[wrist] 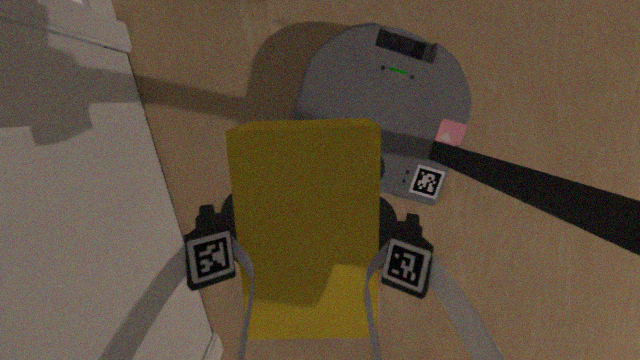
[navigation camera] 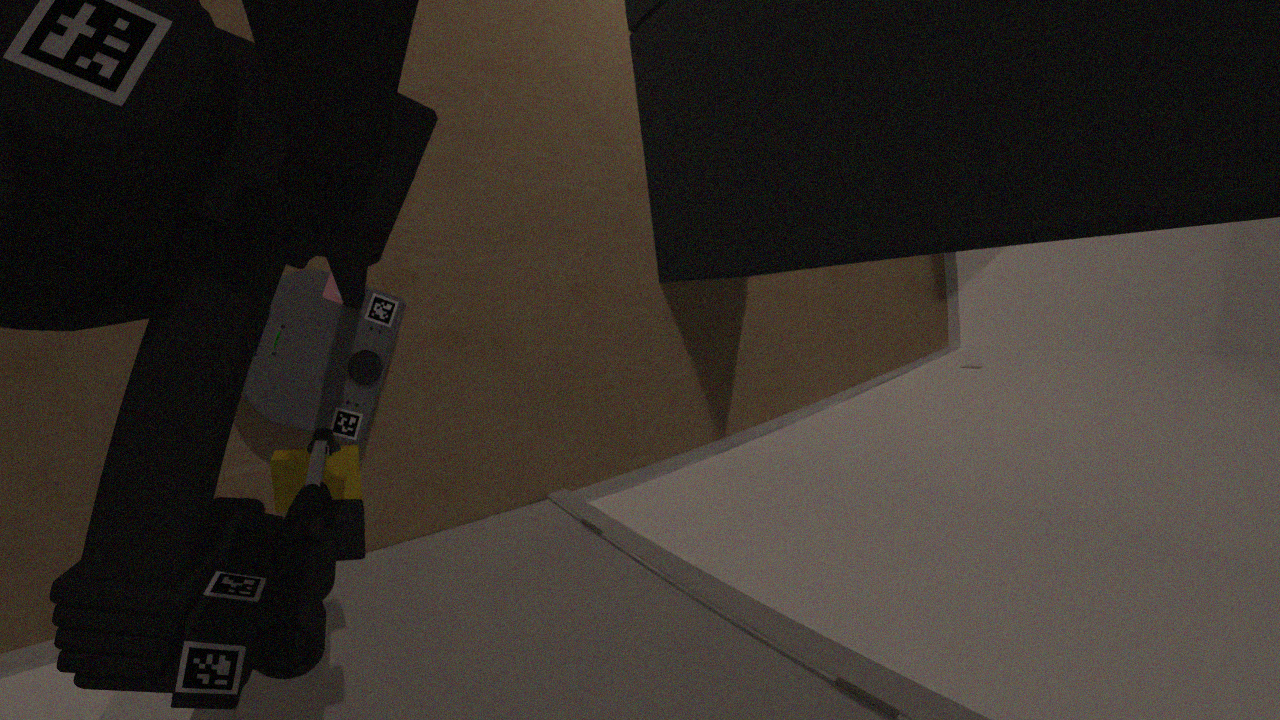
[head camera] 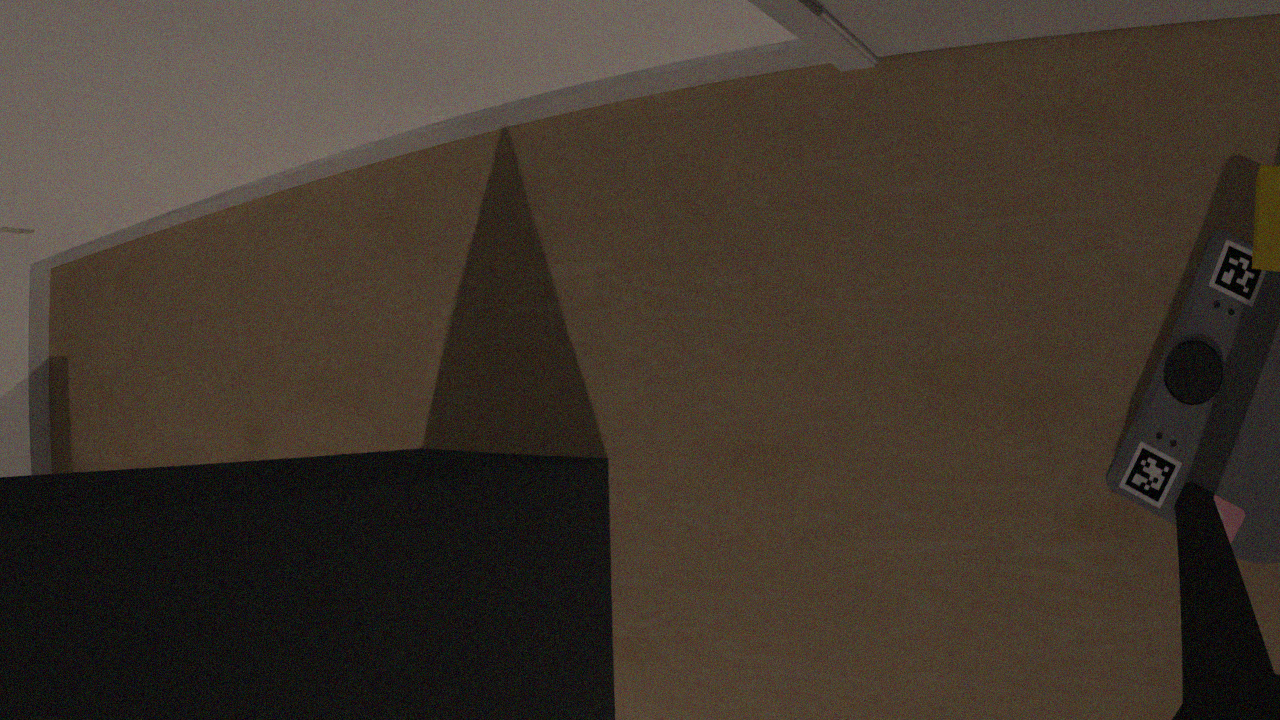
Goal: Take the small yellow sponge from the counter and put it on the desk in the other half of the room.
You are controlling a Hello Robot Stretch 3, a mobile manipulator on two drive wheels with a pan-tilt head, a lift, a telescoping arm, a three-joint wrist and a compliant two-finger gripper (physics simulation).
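Seen in the pictures: gripper, fingertip midpoint: (navigation camera: 324, 471); robot's base, origin of the base link: (navigation camera: 363, 363) (head camera: 1191, 373).
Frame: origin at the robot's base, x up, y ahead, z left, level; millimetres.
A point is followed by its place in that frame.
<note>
The yellow sponge (head camera: 1268, 217) {x 660, y 13, z -108 mm} (navigation camera: 344, 474) {x 660, y 1, z -108 mm} (wrist: 305, 175) is a thick block, held upright between the fingertips in the wrist view. My gripper (navigation camera: 322, 440) (wrist: 310, 216) {x 613, y -23, z -122 mm} is shut on it, one fingertip against each side, above the wooden floor and beside my base. In the head view a part of the sponge shows at the right edge, and the fingers do not show. I cannot make out the counter. A large black block-shaped piece of furniture (head camera: 304, 582) {x 641, y 740, z 630 mm} (navigation camera: 966, 134) {x 998, y 701, z 705 mm} stands across the floor from the gripper; I cannot tell whether it is the desk.
My grey base (head camera: 1253, 456) {x 160, y -108, z 54 mm} (navigation camera: 299, 349) {x 159, y -141, z -5 mm} (wrist: 385, 100) stands on the wooden floor (head camera: 850, 358) {x -1, y 472, z 201 mm} (navigation camera: 528, 358) {x 0, y 427, z 149 mm} (wrist: 550, 75). A pale wall (head camera: 268, 80) {x 490, y 1357, z 123 mm} (navigation camera: 1074, 537) {x 1166, y 1193, z 39 mm} (wrist: 75, 200) runs close to the gripper. A raised strip (head camera: 836, 35) {x 152, y 612, z -219 mm} (navigation camera: 716, 608) {x 732, y 608, z -227 mm} crosses it.
</note>
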